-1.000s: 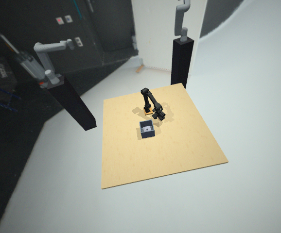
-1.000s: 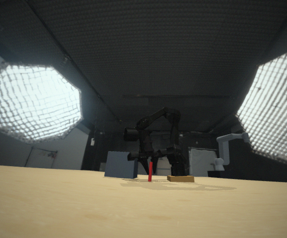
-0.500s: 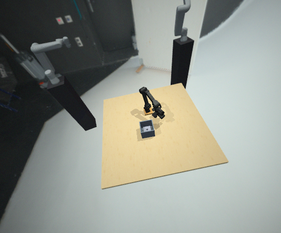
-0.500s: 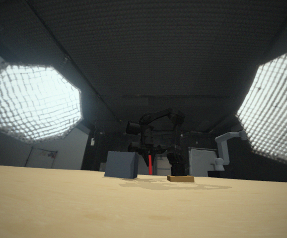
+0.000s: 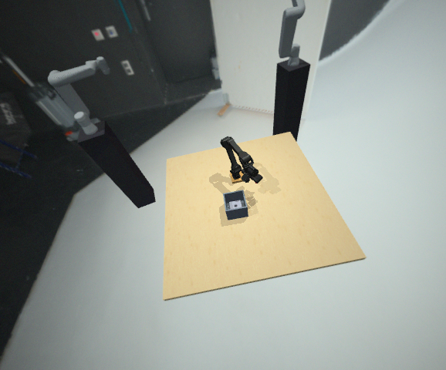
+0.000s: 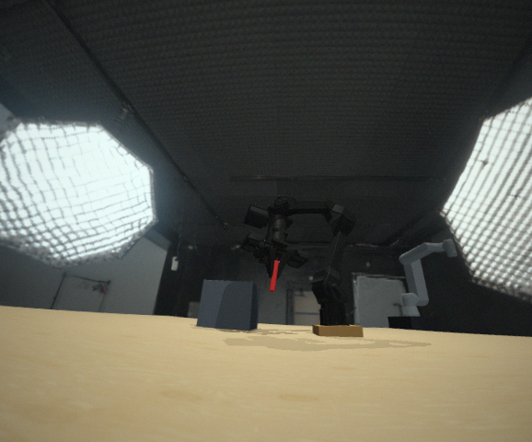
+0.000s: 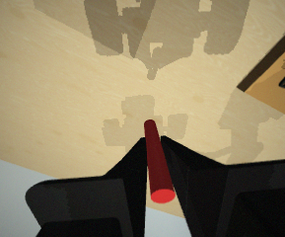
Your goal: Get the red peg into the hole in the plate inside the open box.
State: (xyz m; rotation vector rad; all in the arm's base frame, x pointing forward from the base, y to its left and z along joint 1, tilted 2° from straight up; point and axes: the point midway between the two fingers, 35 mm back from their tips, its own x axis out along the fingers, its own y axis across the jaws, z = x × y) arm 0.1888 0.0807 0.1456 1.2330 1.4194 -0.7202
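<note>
The light plate is 220 mm to the right of my gripper tip, 100 mm ahead of it and 90 mm below it. Round my gripper tip: red peg (10 mm above).
</note>
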